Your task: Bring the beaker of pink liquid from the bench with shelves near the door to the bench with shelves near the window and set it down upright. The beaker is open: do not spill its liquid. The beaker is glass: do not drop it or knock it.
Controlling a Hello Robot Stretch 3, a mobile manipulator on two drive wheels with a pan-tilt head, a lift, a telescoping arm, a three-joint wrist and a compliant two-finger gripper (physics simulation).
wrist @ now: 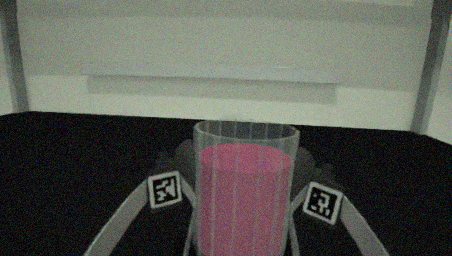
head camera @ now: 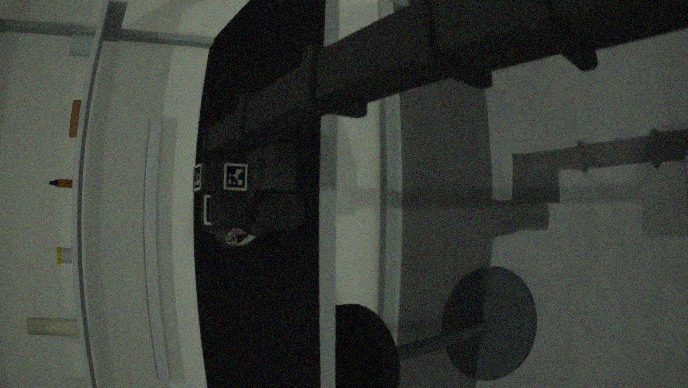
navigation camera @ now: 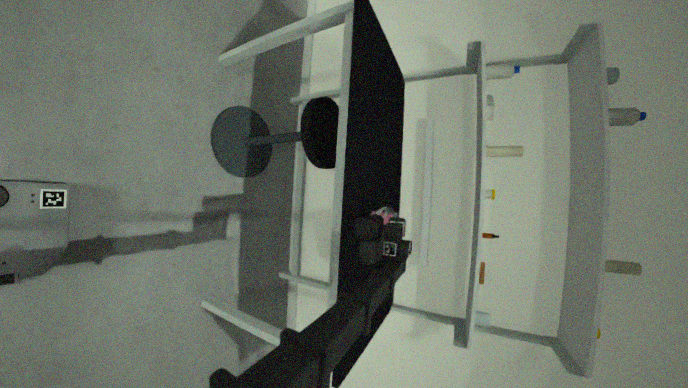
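Observation:
The beaker of pink liquid is upright between the fingers, its liquid surface level below the open rim in the wrist view. My gripper is shut on the beaker, one finger on each side. It is over the black top of a bench with shelves. The wrist hides most of the beaker in the head view. The beaker's base is cut off in the wrist view, so I cannot tell whether it touches the bench top.
A lower shelf above the bench's back holds small bottles and containers. An upper shelf holds several more. A shelf post stands at the right. A dark stool is at the bench's front edge.

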